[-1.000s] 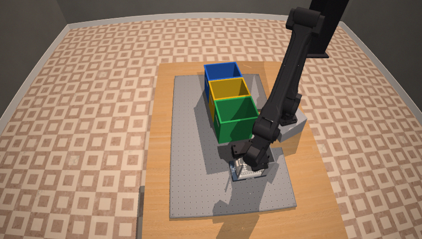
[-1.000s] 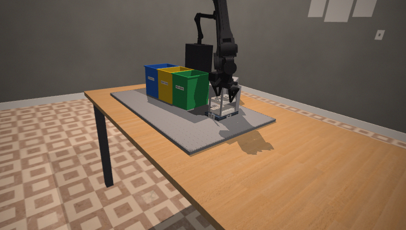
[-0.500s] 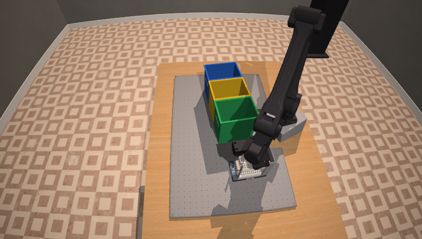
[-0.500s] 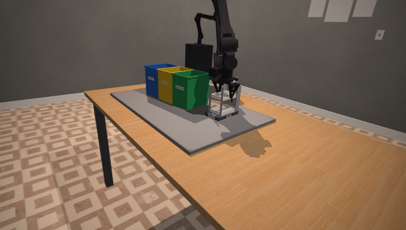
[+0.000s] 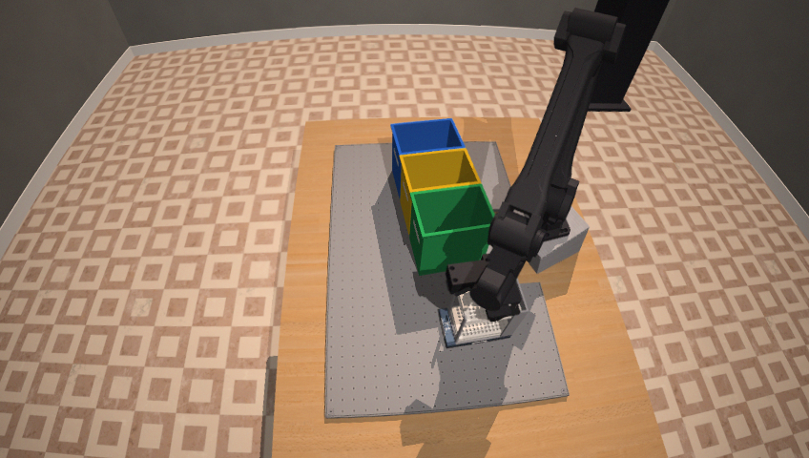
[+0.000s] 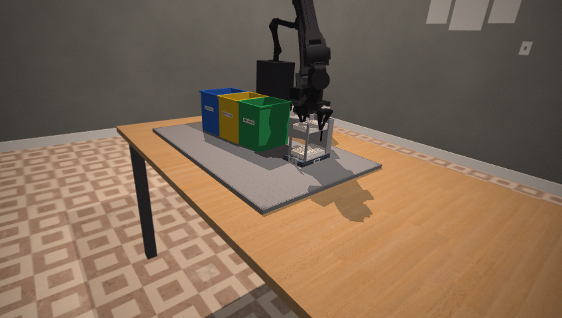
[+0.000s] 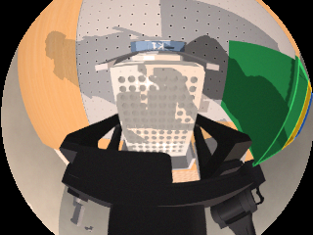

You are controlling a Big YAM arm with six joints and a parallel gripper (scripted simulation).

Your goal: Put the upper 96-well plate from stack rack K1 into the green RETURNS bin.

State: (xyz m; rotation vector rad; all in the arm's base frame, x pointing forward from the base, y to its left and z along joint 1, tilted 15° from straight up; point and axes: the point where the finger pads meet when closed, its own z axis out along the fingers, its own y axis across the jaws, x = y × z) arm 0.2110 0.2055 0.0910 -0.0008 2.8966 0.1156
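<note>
My hand is 40 mm short of the green bin, 220 mm to the left of it and 40 mm above it. The rest, counted from my hand: white 96-well plate (right at my hand); then yellow bin (50 mm ahead, 350 mm to the right, 40 mm below); then blue bin (50 mm ahead, 480 mm to the right, 40 mm below).
</note>
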